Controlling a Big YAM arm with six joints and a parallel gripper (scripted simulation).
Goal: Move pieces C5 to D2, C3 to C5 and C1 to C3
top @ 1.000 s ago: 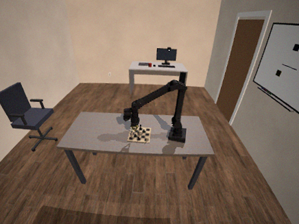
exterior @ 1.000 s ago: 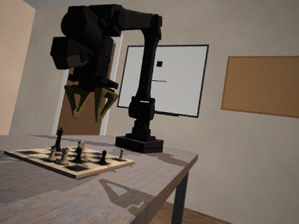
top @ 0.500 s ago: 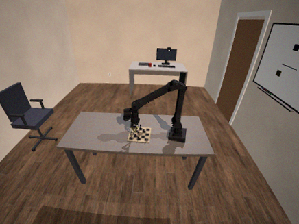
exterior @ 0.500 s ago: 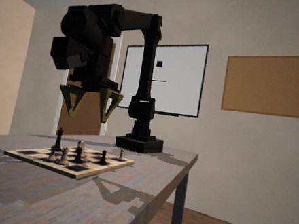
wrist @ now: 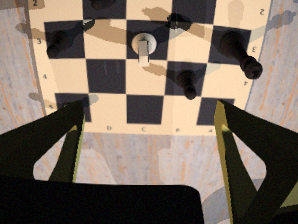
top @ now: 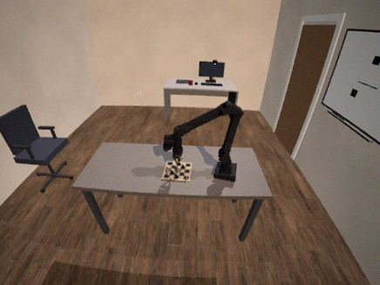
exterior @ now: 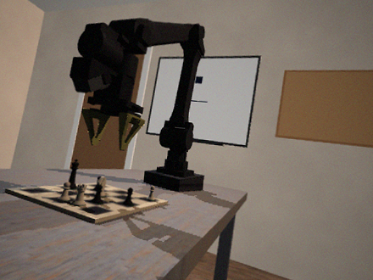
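My hand is 110 mm above the chessboard. Also, from my hand: white rook: 90 mm below, 80 mm ahead, 40 mm to the left; then tall black piece: 80 mm to the right, 80 mm below, 10 mm ahead.
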